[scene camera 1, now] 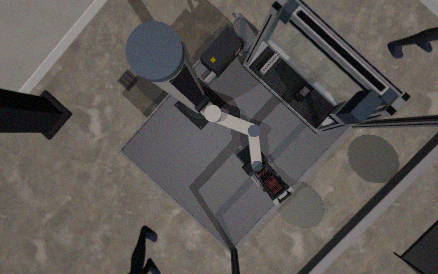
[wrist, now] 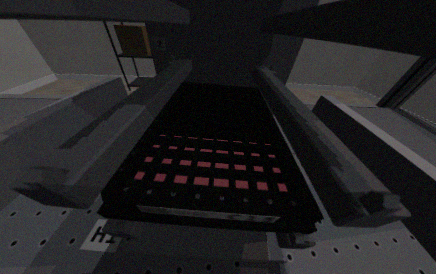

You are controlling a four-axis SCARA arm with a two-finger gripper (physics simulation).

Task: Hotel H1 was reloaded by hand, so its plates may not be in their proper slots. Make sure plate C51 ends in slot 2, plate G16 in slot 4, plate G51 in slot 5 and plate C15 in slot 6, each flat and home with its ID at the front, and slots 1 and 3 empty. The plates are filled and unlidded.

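Frame: origin at the arm's base, x ahead, y left, z up, level; metres.
Seen in the pictures: gripper, fingertip midpoint: point(wrist: 221, 97).
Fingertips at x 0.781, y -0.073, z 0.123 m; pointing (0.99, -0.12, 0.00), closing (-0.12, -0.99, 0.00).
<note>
Pixels of each thing's top centre, then the offset from my fingertips to it. "spot": a spot on its surface instead.
- Hotel H1, surface spot: point(scene camera 1: 284, 195) spot: 0.001 m left, 0.062 m ahead, 0.200 m up
- H1 label, surface spot: point(wrist: 100, 236) spot: 0.112 m left, 0.066 m back, 0.110 m down
- small dark block, middle of its top: point(scene camera 1: 250, 158) 0.025 m left, 0.193 m back, 0.040 m down
- dark box with a yellow mark, surface spot: point(scene camera 1: 222, 50) spot: 0.469 m left, 0.894 m back, 0.005 m up
Hotel H1 point(scene camera 1: 284, 195) stands near the front corner of the mat. A dark plate with red wells point(scene camera 1: 272, 184) shows from above in it. In the wrist view a dark plate with red wells point(wrist: 220, 165) lies between two low side rails of the hotel, below the faint label 2. Its front edge looks slightly slanted; the ID strip faces the camera but is unreadable. My gripper point(scene camera 1: 258, 167) point(wrist: 221, 97) is open, with its fingers outside the rails on both sides, apart from the plate. The other slots are largely hidden.
The H1 label point(wrist: 100, 236) lies at the hotel's foot. A small dark block point(scene camera 1: 246, 154) lies behind the gripper. A glass-fronted enclosure point(scene camera 1: 345, 62) stands at the upper right, and a dark box with a yellow mark point(scene camera 1: 222, 50) beside it. The upper rails flank the wrist view's top.
</note>
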